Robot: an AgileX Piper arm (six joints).
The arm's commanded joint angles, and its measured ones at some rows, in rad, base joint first. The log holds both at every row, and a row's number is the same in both.
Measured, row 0:
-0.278 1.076 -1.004 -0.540 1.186 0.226
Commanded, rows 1 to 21:
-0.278 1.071 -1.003 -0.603 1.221 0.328
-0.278 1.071 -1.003 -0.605 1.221 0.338
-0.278 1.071 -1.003 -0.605 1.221 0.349
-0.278 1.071 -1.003 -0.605 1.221 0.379
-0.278 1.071 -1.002 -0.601 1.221 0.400
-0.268 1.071 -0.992 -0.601 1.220 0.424
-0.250 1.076 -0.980 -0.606 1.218 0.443
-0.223 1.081 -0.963 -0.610 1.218 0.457
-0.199 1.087 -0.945 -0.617 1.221 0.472
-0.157 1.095 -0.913 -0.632 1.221 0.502
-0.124 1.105 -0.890 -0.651 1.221 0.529
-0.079 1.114 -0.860 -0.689 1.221 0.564
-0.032 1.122 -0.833 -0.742 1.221 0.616
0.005 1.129 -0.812 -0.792 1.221 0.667
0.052 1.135 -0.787 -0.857 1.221 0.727
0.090 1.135 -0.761 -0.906 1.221 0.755
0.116 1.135 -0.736 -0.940 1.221 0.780
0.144 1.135 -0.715 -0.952 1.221 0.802
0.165 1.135 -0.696 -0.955 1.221 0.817
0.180 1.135 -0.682 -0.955 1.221 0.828
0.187 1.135 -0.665 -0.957 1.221 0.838
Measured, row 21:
0.129 1.132 -0.726 -0.896 1.222 0.762
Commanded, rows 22 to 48:
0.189 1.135 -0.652 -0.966 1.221 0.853
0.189 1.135 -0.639 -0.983 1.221 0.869
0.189 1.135 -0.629 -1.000 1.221 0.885
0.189 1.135 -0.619 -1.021 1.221 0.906
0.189 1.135 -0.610 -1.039 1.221 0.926
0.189 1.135 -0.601 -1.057 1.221 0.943
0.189 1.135 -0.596 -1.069 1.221 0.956
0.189 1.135 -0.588 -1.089 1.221 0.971
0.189 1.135 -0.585 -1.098 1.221 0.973
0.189 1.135 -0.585 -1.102 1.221 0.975
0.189 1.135 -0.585 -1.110 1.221 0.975
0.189 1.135 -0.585 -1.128 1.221 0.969
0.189 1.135 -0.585 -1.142 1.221 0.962
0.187 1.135 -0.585 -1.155 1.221 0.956
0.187 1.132 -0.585 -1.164 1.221 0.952
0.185 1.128 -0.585 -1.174 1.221 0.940
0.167 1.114 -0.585 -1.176 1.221 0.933
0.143 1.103 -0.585 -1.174 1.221 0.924
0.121 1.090 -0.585 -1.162 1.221 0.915
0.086 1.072 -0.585 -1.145 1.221 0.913
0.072 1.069 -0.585 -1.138 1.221 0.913
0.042 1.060 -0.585 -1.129 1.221 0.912
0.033 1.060 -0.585 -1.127 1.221 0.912
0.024 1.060 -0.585 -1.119 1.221 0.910
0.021 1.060 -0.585 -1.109 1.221 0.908
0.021 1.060 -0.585 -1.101 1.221 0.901
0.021 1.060 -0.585 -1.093 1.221 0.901
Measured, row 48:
0.030 1.065 -0.590 -1.109 1.220 0.913
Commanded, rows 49 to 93:
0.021 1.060 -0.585 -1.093 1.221 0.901
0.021 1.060 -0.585 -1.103 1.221 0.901
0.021 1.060 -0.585 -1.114 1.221 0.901
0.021 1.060 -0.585 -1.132 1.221 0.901
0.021 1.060 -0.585 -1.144 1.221 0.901
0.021 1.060 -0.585 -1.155 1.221 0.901
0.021 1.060 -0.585 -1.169 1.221 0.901
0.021 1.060 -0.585 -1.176 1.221 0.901
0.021 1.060 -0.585 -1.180 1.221 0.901
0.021 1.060 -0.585 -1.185 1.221 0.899
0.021 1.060 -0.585 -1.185 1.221 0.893
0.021 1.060 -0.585 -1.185 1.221 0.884
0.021 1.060 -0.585 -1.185 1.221 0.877
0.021 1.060 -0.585 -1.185 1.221 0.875
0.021 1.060 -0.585 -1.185 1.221 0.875
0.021 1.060 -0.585 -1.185 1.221 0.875
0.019 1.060 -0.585 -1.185 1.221 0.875
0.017 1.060 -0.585 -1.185 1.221 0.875
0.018 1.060 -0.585 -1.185 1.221 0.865
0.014 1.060 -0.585 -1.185 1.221 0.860
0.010 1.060 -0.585 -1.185 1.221 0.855
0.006 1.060 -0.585 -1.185 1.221 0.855
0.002 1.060 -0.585 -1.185 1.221 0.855
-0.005 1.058 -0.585 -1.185 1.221 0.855
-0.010 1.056 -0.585 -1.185 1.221 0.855
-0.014 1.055 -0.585 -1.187 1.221 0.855
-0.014 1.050 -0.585 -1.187 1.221 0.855
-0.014 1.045 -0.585 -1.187 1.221 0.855
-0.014 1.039 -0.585 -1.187 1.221 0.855
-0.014 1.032 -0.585 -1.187 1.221 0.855
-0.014 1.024 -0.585 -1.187 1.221 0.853
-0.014 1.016 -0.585 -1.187 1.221 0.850
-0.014 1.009 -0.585 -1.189 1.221 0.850
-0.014 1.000 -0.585 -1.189 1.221 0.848
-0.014 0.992 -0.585 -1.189 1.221 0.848
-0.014 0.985 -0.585 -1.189 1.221 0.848
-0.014 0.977 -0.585 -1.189 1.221 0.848
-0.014 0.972 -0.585 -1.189 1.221 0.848
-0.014 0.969 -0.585 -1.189 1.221 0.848
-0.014 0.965 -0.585 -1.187 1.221 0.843
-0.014 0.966 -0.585 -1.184 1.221 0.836
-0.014 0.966 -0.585 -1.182 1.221 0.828
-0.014 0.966 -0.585 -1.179 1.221 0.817
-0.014 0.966 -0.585 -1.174 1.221 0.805
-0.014 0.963 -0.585 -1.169 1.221 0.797
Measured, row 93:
-0.001 0.976 -0.579 -1.092 1.195 0.821
